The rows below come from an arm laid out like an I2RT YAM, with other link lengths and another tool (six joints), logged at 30 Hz.
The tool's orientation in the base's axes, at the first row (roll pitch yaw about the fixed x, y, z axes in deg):
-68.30, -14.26, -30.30
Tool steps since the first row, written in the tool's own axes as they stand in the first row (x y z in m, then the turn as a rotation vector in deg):
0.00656, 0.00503, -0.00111, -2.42, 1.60, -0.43
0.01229, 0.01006, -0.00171, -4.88, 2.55, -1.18
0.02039, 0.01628, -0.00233, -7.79, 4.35, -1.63
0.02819, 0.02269, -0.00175, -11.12, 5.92, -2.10
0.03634, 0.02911, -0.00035, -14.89, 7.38, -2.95
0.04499, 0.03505, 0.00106, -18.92, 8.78, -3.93
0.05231, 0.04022, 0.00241, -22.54, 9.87, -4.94
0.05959, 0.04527, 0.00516, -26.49, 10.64, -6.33
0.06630, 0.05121, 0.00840, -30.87, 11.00, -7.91
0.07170, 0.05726, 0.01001, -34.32, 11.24, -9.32
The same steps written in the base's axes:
0.00699, -0.00312, -0.00331, -1.58, 1.14, -2.19
0.01348, -0.00541, -0.00664, -3.56, 1.91, -3.92
0.02241, -0.00863, -0.01047, -5.48, 3.31, -6.42
0.03162, -0.01065, -0.01412, -7.85, 4.86, -8.82
0.04146, -0.01213, -0.01739, -10.78, 6.28, -11.37
0.05153, -0.01396, -0.02010, -13.99, 7.71, -13.98
0.06016, -0.01534, -0.02247, -17.00, 8.84, -16.21
0.06927, -0.01554, -0.02424, -20.55, 9.75, -18.37
0.07843, -0.01486, -0.02677, -24.69, 10.63, -20.34
0.08590, -0.01490, -0.03031, -28.04, 11.17, -21.92

